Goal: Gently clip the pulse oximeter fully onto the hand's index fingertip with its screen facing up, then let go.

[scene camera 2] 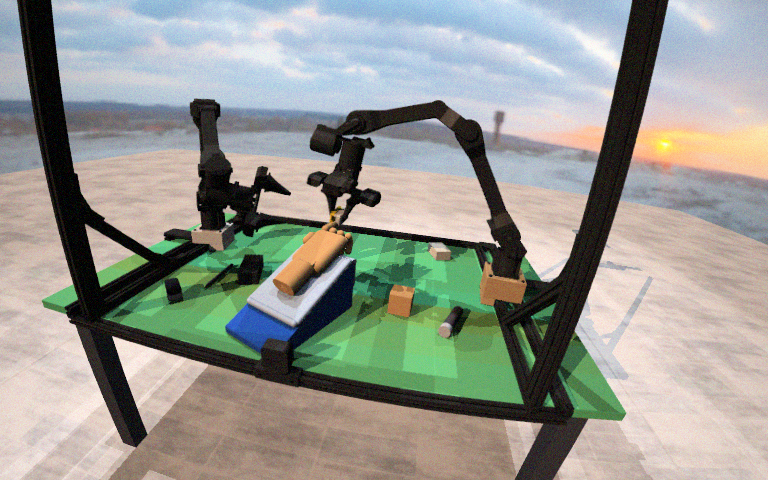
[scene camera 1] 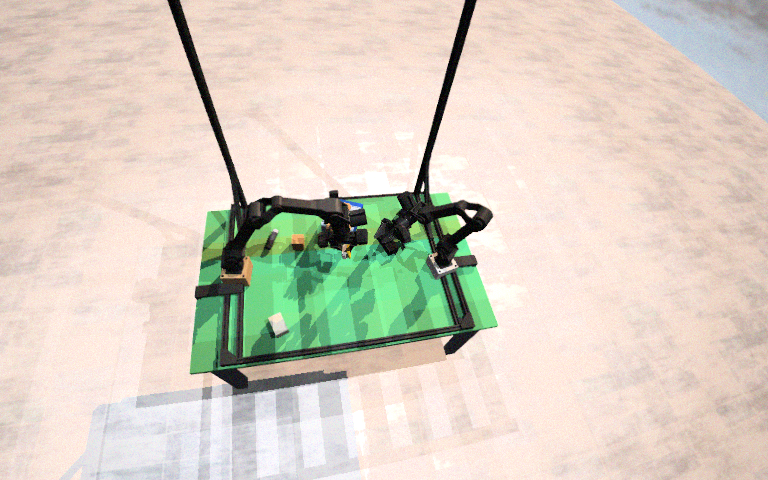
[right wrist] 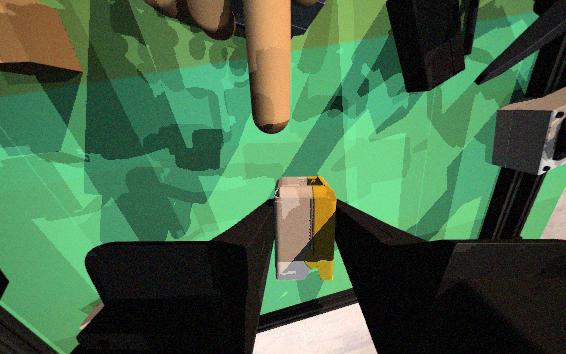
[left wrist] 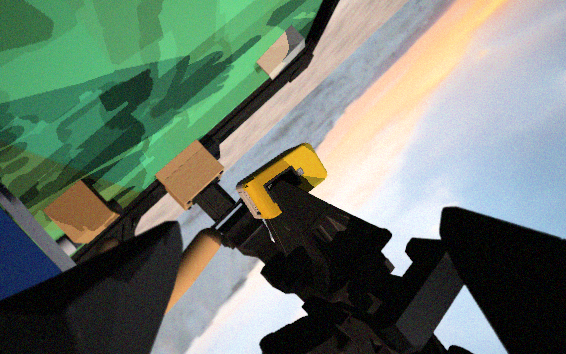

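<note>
The pulse oximeter has a pale half and a yellow half, side by side in the right wrist view. My right gripper is shut on it. Its yellow face, with a dark recess partly covered by a right finger, shows in the left wrist view. The tan hand lies on a sloped support. Its index finger points toward the oximeter; a gap separates fingertip and oximeter in the right wrist view. My left gripper is open and empty, to the side of the hand.
The blue wedge bears a pale pad under the hand. An orange block, a dark cylinder and a white block stand apart. Black blocks lie beyond the wedge's other side.
</note>
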